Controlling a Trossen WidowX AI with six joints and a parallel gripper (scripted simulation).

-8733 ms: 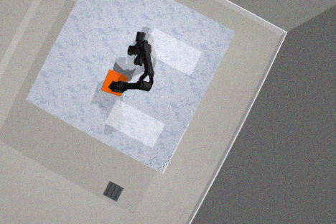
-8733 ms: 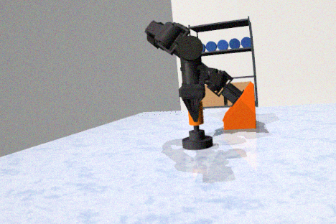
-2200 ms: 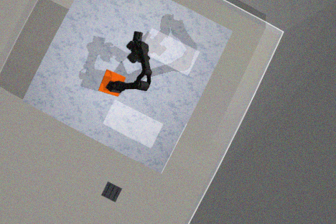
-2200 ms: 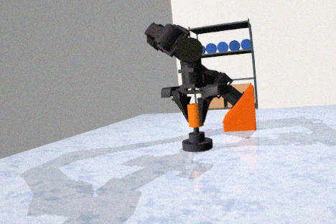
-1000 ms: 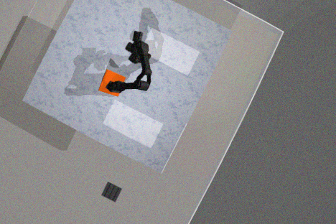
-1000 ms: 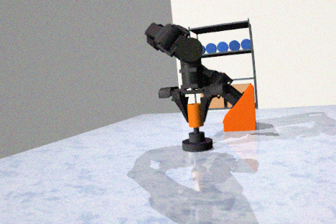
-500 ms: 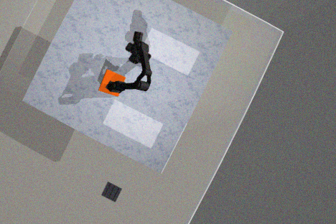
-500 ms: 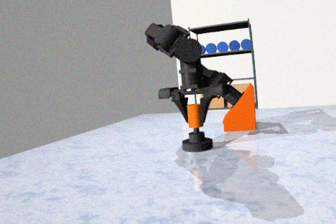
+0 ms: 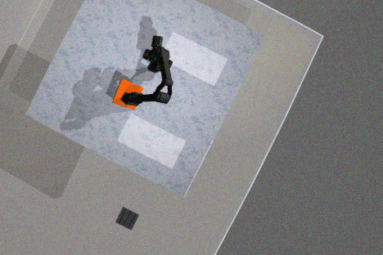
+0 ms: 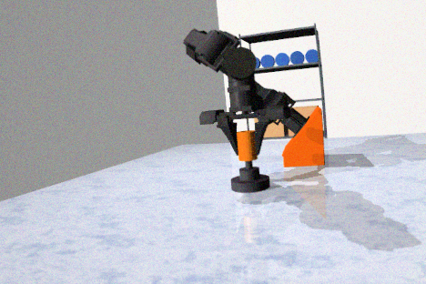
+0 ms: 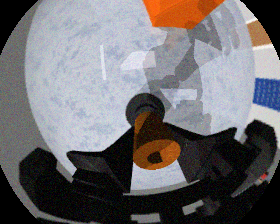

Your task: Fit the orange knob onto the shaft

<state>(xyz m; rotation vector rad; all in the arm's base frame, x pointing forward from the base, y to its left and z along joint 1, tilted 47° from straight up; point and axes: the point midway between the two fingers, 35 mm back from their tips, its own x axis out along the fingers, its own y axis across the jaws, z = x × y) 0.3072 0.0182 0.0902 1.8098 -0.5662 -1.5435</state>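
My gripper tip is 20 mm below the orange knob. Also, from my gripper tip: dark round pedestal (40 mm below).
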